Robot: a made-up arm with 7 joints. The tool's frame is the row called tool.
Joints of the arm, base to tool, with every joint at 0 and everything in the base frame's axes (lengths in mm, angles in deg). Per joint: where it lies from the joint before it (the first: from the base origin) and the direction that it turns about. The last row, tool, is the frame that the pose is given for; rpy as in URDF.
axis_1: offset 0 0 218.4 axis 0 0 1
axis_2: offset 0 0 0 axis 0 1 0
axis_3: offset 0 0 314.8 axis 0 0 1
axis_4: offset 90.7 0 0 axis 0 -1 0
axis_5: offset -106.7 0 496.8 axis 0 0 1
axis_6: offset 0 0 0 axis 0 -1 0
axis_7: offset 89.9 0 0 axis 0 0 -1
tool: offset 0 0 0 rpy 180 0 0
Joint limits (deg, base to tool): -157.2..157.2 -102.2..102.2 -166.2..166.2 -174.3..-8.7 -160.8..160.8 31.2..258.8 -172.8..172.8
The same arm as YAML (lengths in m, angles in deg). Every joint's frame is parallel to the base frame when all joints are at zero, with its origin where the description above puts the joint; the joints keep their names.
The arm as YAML. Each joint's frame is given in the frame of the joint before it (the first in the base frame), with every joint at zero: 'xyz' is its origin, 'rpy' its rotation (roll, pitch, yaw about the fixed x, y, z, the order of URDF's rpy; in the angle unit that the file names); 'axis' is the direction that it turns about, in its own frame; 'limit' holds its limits. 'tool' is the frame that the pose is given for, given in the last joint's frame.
units:
  length: m
  angle: deg
joints:
  - name: axis_1
    type: revolute
    origin:
      xyz: [0.0, 0.0, 0.2184]
      rpy: [0.0, 0.0, 0.0]
    axis: [0.0, 0.0, 1.0]
    limit:
      lower: -157.2
      upper: 157.2
  - name: axis_2
    type: revolute
    origin:
      xyz: [0.0, 0.0, 0.0]
      rpy: [0.0, 0.0, 0.0]
    axis: [0.0, 1.0, 0.0]
    limit:
      lower: -102.2
      upper: 102.2
  - name: axis_3
    type: revolute
    origin:
      xyz: [0.0, 0.0, 0.3148]
      rpy: [0.0, 0.0, 0.0]
    axis: [0.0, 0.0, 1.0]
    limit:
      lower: -166.2
      upper: 166.2
  - name: axis_4
    type: revolute
    origin:
      xyz: [0.0907, 0.0, 0.0]
      rpy: [0.0, 0.0, 0.0]
    axis: [0.0, -1.0, 0.0]
    limit:
      lower: -174.3
      upper: -8.7
  - name: axis_5
    type: revolute
    origin:
      xyz: [-0.1067, 0.0, 0.4968]
      rpy: [0.0, 0.0, 0.0]
    axis: [0.0, 0.0, 1.0]
    limit:
      lower: -160.8
      upper: 160.8
  - name: axis_6
    type: revolute
    origin:
      xyz: [0.0, 0.0, 0.0]
      rpy: [0.0, 0.0, 0.0]
    axis: [0.0, -1.0, 0.0]
    limit:
      lower: 31.2
      upper: 258.8
  - name: axis_7
    type: revolute
    origin:
      xyz: [0.0899, 0.0, 0.0]
      rpy: [0.0, 0.0, 0.0]
    axis: [0.0, 0.0, -1.0]
    limit:
      lower: -172.8
      upper: 172.8
tool:
  origin:
    xyz: [0.0, 0.0, 0.0]
    rpy: [180.0, 0.0, 0.0]

